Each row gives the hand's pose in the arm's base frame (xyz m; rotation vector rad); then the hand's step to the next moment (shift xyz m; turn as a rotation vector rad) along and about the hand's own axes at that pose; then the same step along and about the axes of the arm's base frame.
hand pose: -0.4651 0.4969 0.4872 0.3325 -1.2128 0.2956
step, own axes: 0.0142 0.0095 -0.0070 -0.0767 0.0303 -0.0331
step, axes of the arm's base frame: 0.0069 0.0121 0.0121 -0.0083 0.0376 -0.0801
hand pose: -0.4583 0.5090 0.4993 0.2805 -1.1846 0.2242
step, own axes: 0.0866 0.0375 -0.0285 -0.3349 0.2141 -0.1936
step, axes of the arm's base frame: 0.0444 0.0470 0.0744 -0.0192 0.2576 -0.3588
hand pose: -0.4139 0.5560 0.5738 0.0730 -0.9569 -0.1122
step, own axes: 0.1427 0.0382 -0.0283 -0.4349 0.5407 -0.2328
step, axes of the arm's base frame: 0.1070 0.0200 0.1038 -0.0235 0.5947 -0.4259
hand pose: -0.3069 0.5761 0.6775 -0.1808 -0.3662 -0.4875
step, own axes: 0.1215 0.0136 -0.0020 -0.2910 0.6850 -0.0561
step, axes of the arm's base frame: 0.1069 -0.0401 0.0438 0.1119 0.7044 -0.2201
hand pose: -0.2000 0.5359 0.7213 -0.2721 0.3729 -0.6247
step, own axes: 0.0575 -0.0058 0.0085 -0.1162 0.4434 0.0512
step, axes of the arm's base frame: 0.0436 -0.0386 -0.0050 0.1630 0.4236 -0.0823
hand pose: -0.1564 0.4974 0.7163 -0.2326 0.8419 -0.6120
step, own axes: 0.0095 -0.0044 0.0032 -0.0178 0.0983 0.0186
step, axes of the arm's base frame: 0.0054 -0.0093 -0.0020 0.0457 0.0889 -0.0185
